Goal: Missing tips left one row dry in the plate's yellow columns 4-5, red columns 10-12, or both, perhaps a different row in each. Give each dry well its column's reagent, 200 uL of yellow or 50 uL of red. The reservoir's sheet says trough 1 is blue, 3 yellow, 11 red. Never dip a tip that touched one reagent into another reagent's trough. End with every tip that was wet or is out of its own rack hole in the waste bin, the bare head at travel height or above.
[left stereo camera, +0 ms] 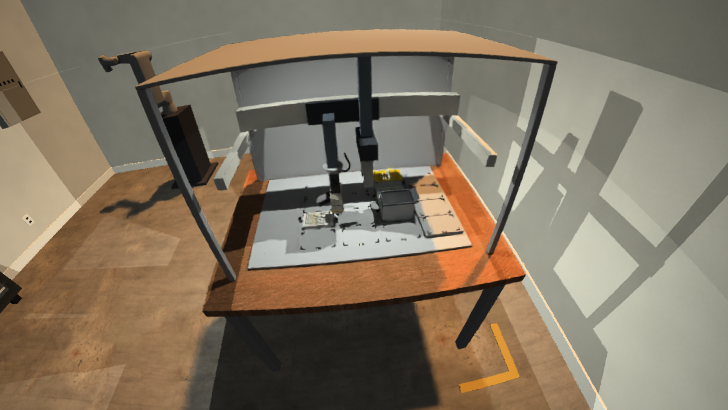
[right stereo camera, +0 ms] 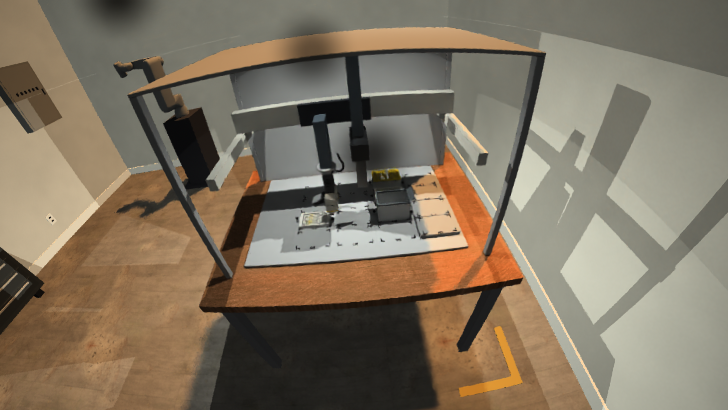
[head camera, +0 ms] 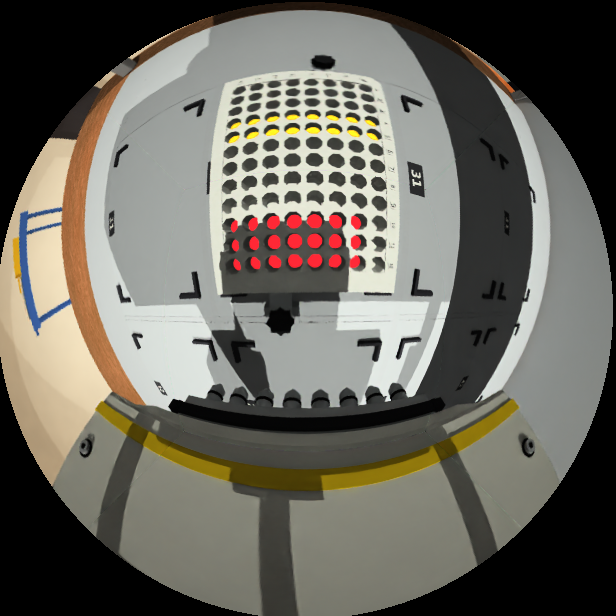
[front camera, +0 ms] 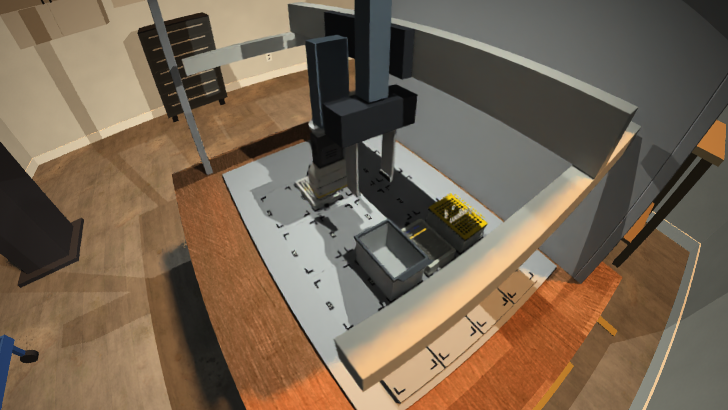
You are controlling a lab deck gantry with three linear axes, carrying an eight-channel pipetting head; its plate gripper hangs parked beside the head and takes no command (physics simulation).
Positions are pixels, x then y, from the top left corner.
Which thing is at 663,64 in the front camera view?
A back panel.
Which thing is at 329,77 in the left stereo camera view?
A back panel.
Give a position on a back panel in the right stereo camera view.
At 321,78
